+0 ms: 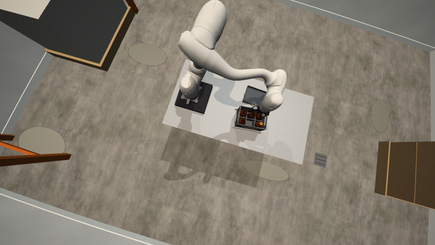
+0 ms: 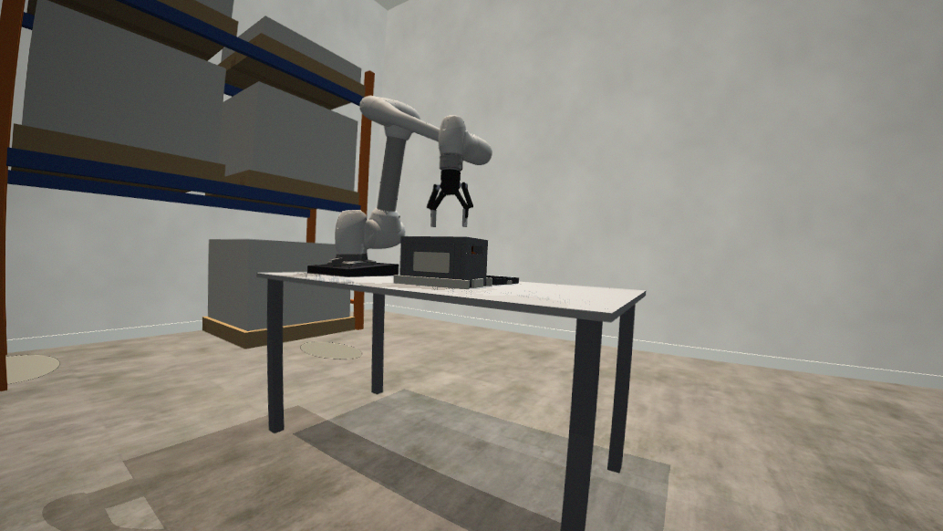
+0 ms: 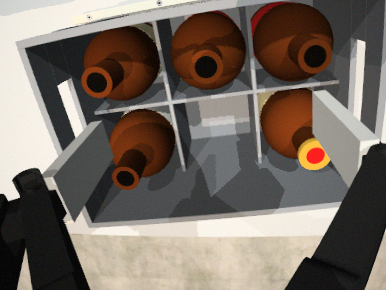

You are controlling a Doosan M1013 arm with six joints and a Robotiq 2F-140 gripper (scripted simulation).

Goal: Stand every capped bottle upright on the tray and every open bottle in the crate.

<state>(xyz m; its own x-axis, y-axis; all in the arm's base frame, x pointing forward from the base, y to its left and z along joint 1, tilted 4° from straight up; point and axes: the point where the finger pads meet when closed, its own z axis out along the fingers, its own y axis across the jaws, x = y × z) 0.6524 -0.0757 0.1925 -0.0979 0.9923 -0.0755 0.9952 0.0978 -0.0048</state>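
My hand is 150 mm above the capped bottle, 90 mm short of it and 60 mm to the left of it. The rest, counted from my hand: open bottle: 150 mm below, 80 mm ahead, 30 mm to the left; then dark grey crate: 150 mm below, 20 mm to the right; then flat tray: 250 mm to the left, 220 mm below, 20 mm ahead.
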